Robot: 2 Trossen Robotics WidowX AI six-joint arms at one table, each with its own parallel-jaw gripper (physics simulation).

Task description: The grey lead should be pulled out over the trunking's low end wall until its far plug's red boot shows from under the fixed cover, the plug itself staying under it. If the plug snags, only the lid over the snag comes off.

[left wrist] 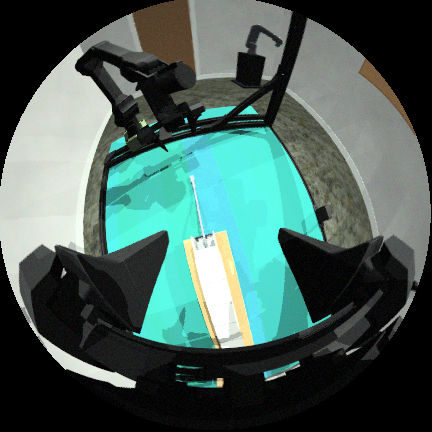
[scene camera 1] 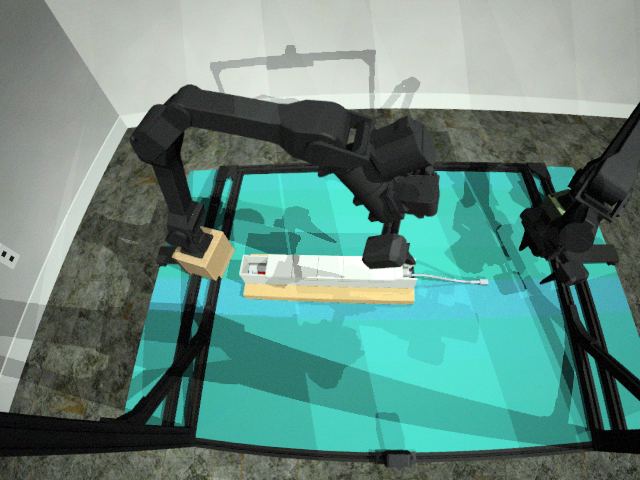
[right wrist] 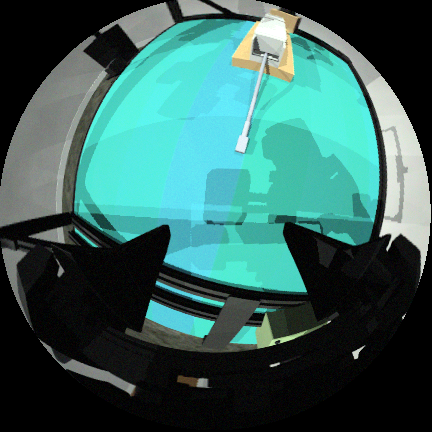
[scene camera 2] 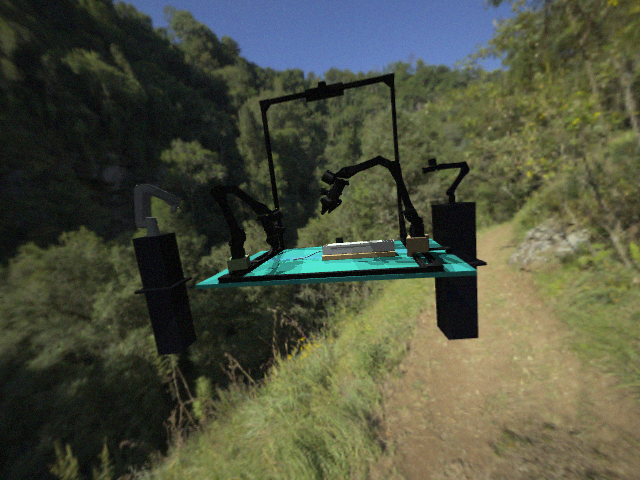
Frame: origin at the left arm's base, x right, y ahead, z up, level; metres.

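Seen in the pictures: left gripper, fingertip midpoint: (left wrist: 224, 235) (scene camera 1: 417, 240) (scene camera 2: 325, 213); right gripper, fingertip midpoint: (left wrist: 180, 142) (scene camera 1: 530, 266) (right wrist: 228, 229) (scene camera 2: 278, 249); left arm's base, link origin: (scene camera 1: 196, 244) (scene camera 2: 417, 236); right arm's base, link origin: (left wrist: 134, 129) (scene camera 2: 238, 257).
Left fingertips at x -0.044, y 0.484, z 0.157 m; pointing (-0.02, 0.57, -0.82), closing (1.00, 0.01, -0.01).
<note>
Offsets run from my left fingertips to a thing's middle. "spot": to the spot under its first point.
The white trunking {dy -0.171, dx +0.009, dz -0.213 m} (scene camera 1: 330, 283) (scene camera 2: 356, 249) has several flat white lids {dy -0.163, dx +0.007, dz -0.181 m} (scene camera 1: 329, 266) {dy -0.054, dx -0.019, dz -0.181 m} (left wrist: 213, 280) along its top. A red patch {spot: dy -0.325, dx +0.046, dz -0.216 m} (scene camera 1: 261, 272) shows inside its open left end in scene camera 1; whether it is the boot is unclear. The grey lead {spot: dy +0.098, dx -0.054, dz -0.227 m} (scene camera 1: 447, 279) (left wrist: 198, 210) (right wrist: 256, 95) leaves the opposite end over the low wall and ends in a pale plug {dy +0.190, dx -0.078, dz -0.246 m} (scene camera 1: 483, 282) (left wrist: 192, 178) (right wrist: 241, 144) outside. My left gripper (left wrist: 224, 235) is open and empty above the trunking. My right gripper (scene camera 1: 531, 265) (left wrist: 180, 142) (right wrist: 228, 229) is open and empty, beyond the lead's plug. The far plug is hidden.
The trunking stands on a tan wooden base {spot: dy -0.154, dx +0.048, dz -0.227 m} (scene camera 1: 330, 293) (left wrist: 235, 285). My left arm (scene camera 1: 242, 114) reaches over the back of the table and hides part of the trunking in scene camera 1. Black frame rails (scene camera 1: 204, 320) run along the table's sides.
</note>
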